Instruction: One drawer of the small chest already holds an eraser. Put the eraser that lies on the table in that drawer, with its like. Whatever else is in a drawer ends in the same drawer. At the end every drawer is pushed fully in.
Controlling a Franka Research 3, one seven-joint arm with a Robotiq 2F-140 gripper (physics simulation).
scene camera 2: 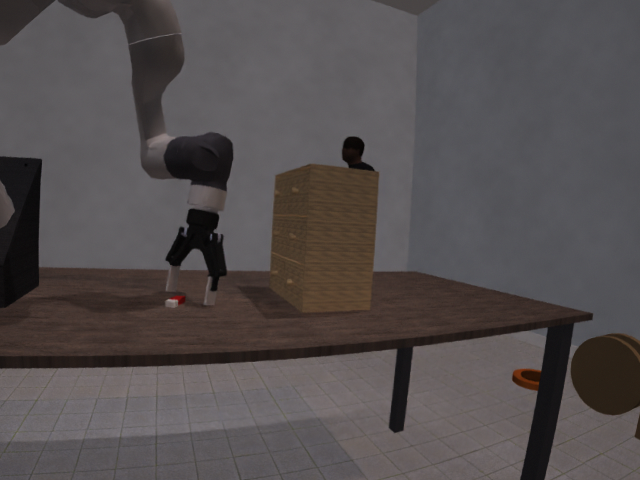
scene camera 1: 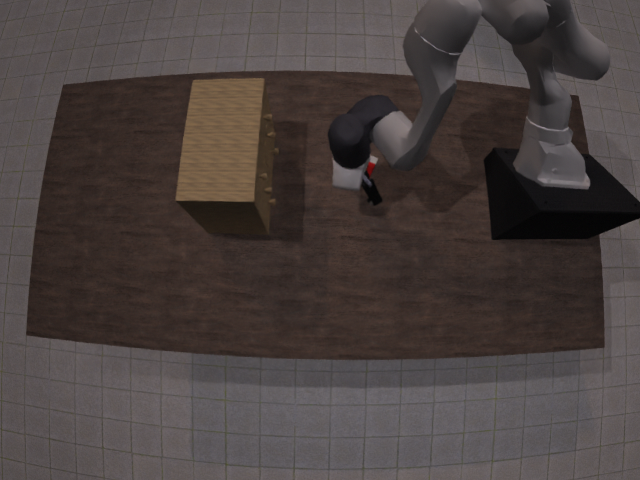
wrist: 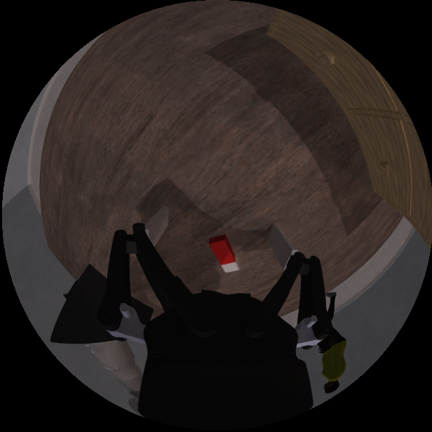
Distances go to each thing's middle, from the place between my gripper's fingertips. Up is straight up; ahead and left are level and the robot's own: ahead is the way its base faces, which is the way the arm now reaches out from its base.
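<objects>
Measured from my hand, the wooden chest (scene camera 1: 216, 183) is 50 mm to the left, 160 mm above and 320 mm ahead.
</objects>
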